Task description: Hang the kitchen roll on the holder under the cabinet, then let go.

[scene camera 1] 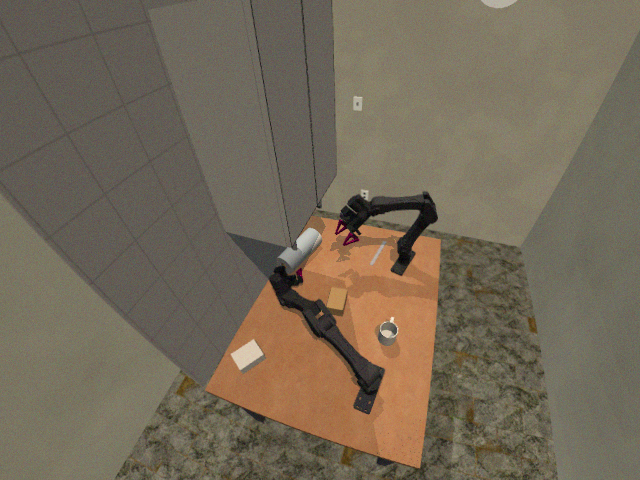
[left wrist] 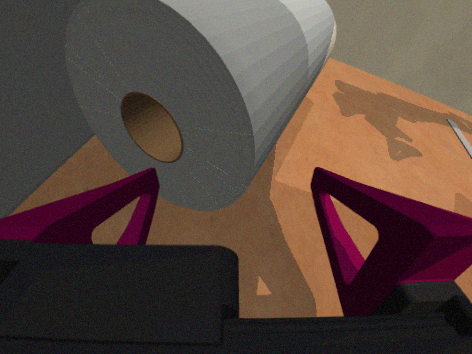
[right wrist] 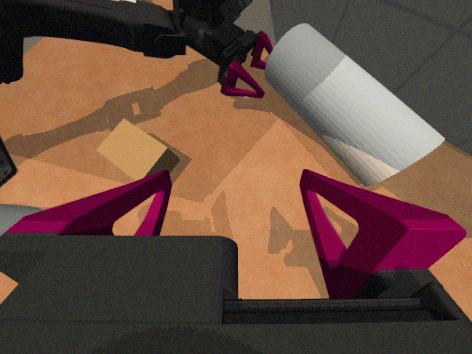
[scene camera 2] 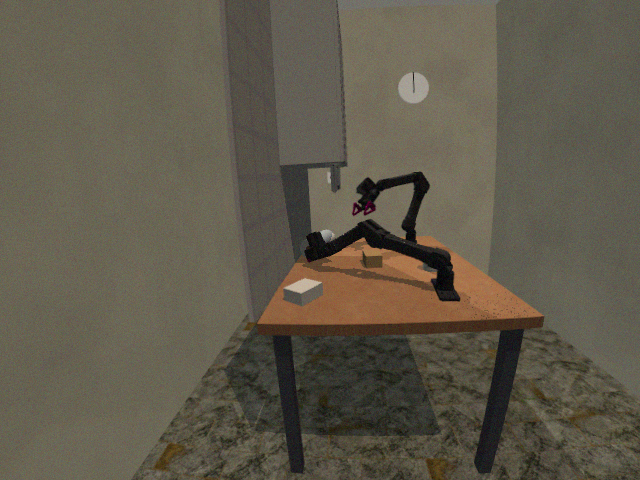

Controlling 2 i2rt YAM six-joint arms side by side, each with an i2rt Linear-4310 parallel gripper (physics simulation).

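Seen in the pictures: left gripper, fingertip midpoint: point(scene camera 1: 293, 269) point(left wrist: 235, 176) point(right wrist: 273, 82); right gripper, fingertip midpoint: point(scene camera 1: 339, 239) point(right wrist: 235, 176) point(scene camera 2: 358, 215); left arm's base, origin of the base link: point(scene camera 1: 369, 388) point(scene camera 2: 444, 290); right arm's base, origin of the base link: point(scene camera 1: 403, 261).
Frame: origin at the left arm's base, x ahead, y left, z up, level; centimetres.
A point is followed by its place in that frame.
Note:
The kitchen roll point(scene camera 1: 311, 240) {x 55.5, y -58.8, z 10.1 cm} point(scene camera 2: 326, 236) {x 55.8, y -54.0, z 9.7 cm} point(left wrist: 215, 40) {x 60.3, y -39.5, z 10.9 cm} point(right wrist: 350, 95) {x 58.1, y -54.3, z 11.1 cm} is a grey-white cylinder lying on its side along the table's far left edge in scene camera 1. My left gripper point(scene camera 1: 295, 272) {x 58.0, y -40.4, z 3.9 cm} point(scene camera 2: 309, 258) {x 58.0, y -40.4, z 3.9 cm} point(left wrist: 235, 176) {x 58.0, y -40.4, z 3.9 cm} point(right wrist: 273, 82) {x 58.0, y -40.4, z 3.9 cm} is open and empty at the roll's near end; the left wrist view shows that end's brown core hole. My right gripper point(scene camera 1: 341, 238) {x 36.6, y -54.2, z 22.1 cm} point(scene camera 2: 360, 212) {x 36.6, y -54.2, z 22.1 cm} point(right wrist: 235, 176) {x 36.6, y -54.2, z 22.1 cm} is open and empty, above the table to the right of the roll's far end in scene camera 1. The holder point(scene camera 2: 335, 178) {x 44.9, y -28.1, z 43.3 cm} shows partly under the cabinet point(scene camera 2: 310, 93) {x 52.2, y -16.9, z 79.9 cm}, with no roll on it.
A tan block point(scene camera 1: 337, 300) {x 27.8, y -30.8, z 6.0 cm} point(scene camera 2: 372, 259) {x 28.2, y -25.8, z 4.3 cm} point(right wrist: 131, 147) {x 28.8, y -31.8, z 6.0 cm} lies mid-table. A white block point(scene camera 1: 247, 355) {x 52.3, y 10.6, z 5.0 cm} point(scene camera 2: 303, 290) {x 51.4, y 15.0, z 5.0 cm} lies near the front left corner. A mug point(scene camera 1: 388, 333) {x 0.4, y -26.4, z 0.8 cm} stands right of the left arm. A thin grey strip point(scene camera 1: 377, 253) {x 20.5, y -72.4, z 0.2 cm} lies by the right arm's base.

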